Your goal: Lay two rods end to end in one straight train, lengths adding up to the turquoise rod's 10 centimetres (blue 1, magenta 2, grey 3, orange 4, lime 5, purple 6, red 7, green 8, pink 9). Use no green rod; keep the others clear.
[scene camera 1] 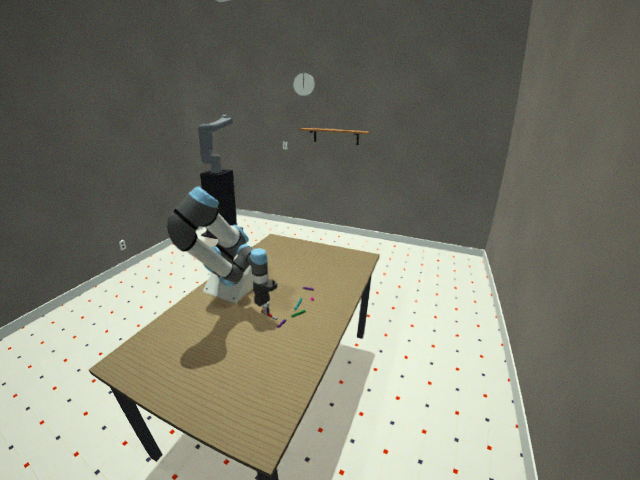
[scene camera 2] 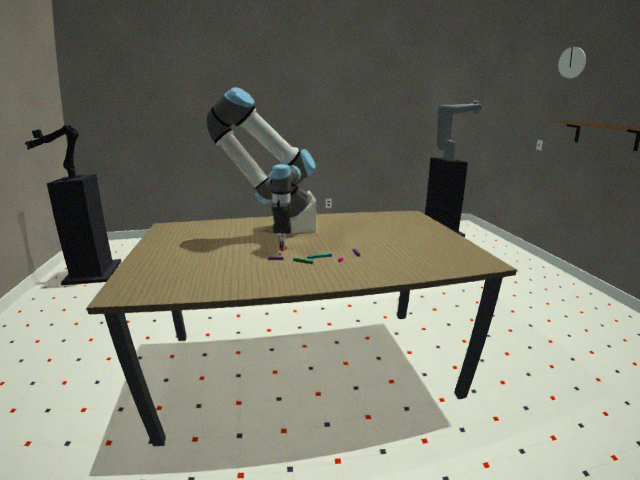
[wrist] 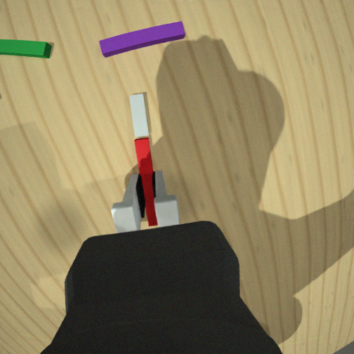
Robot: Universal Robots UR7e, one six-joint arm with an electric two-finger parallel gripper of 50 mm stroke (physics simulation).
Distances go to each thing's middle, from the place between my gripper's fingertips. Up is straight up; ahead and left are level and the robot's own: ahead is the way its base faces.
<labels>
Right now the red rod [wrist: 142, 145] is right at my hand.
</labels>
